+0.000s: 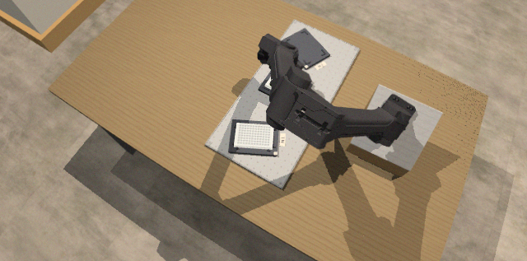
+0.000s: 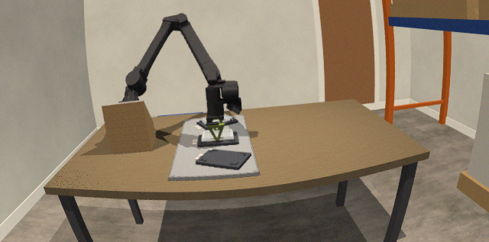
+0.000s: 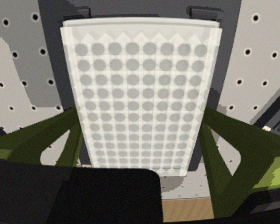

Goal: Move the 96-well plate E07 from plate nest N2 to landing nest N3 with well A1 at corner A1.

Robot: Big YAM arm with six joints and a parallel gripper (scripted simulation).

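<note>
My hand is 2 cm above the dark landing nest N3. Round my hand: N2 label: 6 cm behind, 16 cm to the right, 2 cm below; dark plate nest N2: 3 cm ahead, 20 cm to the right, 2 cm below.
</note>
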